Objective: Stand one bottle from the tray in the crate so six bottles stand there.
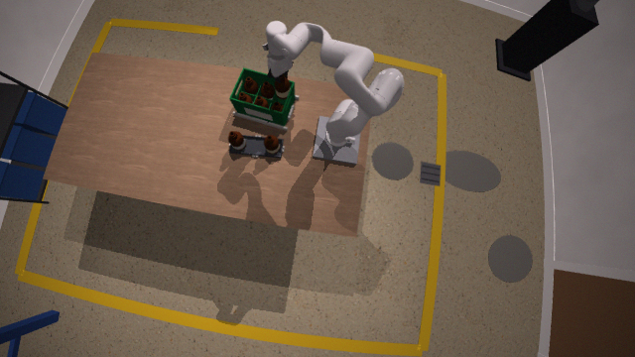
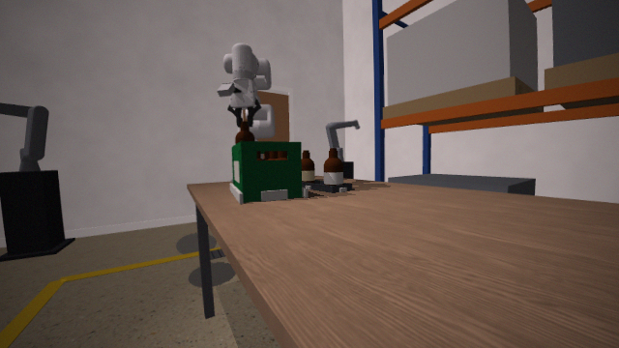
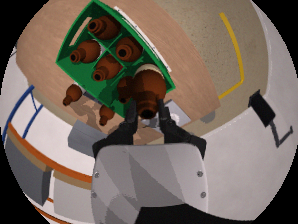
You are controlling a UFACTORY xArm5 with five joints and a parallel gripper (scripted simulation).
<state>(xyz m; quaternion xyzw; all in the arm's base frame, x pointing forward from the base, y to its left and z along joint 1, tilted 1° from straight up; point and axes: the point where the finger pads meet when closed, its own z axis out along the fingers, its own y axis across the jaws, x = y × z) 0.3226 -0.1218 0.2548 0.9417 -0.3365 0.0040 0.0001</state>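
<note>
The bottle is 8 cm below my hand. Round my hand: tray (9 cm ahead, 28 cm to the left, 26 cm below); then green crate (9 cm ahead, 4 cm to the left, 18 cm below).
</note>
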